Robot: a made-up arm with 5 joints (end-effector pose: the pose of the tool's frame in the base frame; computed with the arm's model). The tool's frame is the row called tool. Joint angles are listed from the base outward.
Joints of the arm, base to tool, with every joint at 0 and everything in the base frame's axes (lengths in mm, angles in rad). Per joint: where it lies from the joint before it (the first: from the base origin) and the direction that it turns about. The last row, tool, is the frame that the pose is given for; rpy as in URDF.
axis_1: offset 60.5 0 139.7 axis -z
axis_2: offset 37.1 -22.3 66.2 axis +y
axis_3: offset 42.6 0 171.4 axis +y
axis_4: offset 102.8 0 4 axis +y
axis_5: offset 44.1 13.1 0 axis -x
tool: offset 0 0 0 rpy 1.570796 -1.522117 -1.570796
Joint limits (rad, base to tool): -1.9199..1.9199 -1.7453..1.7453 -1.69..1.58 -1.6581..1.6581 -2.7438..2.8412
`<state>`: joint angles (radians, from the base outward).
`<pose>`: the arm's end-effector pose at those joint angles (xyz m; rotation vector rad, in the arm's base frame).
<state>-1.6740 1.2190 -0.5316 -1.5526 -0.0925</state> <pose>0.0363 0.3225 0.1964 2.0145 -1.5739 0.6528</pose>
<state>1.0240 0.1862 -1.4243 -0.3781 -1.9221</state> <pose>0.1246 -0.1231 0.5090 -1.4304 2.7924 -0.0710</pose>
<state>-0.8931 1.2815 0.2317 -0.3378 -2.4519</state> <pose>0.2184 0.1815 0.0709 0.4374 0.0554 -1.5845</pose>
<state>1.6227 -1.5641 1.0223 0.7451 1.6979</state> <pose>0.0516 0.0053 0.2972 -1.3646 0.0891 0.0223</pose>
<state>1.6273 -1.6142 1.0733 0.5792 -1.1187</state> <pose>0.0516 0.0064 0.2957 -0.4607 -1.9681 -2.0687</pose>
